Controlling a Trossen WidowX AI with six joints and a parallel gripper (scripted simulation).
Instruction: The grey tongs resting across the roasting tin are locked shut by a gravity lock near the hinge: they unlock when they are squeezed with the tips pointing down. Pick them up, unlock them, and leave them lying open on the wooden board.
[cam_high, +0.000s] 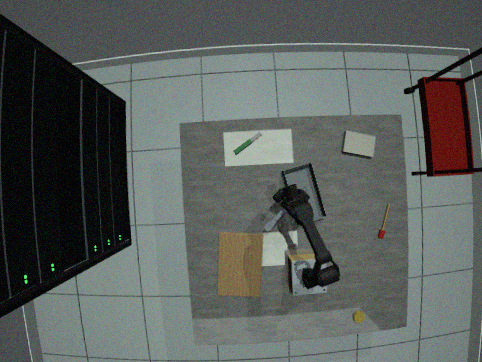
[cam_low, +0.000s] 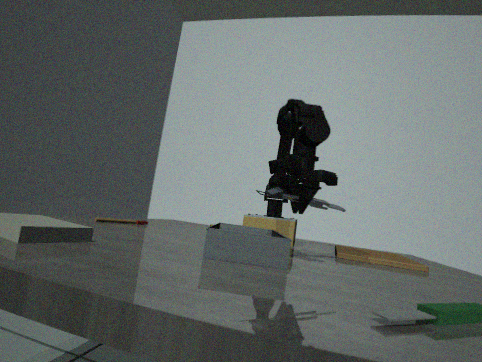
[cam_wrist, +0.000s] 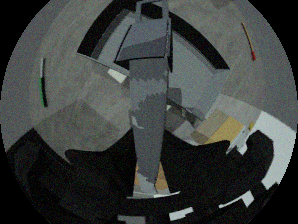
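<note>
My gripper tip is 370 mm past the wooden board, 200 mm to the right of it and 100 mm above it. Also, from my gripper tip: pale block: 370 mm ahead, 400 mm to the right, 100 mm below; then roasting tin: 60 mm ahead, 100 mm to the right, 80 mm below.
</note>
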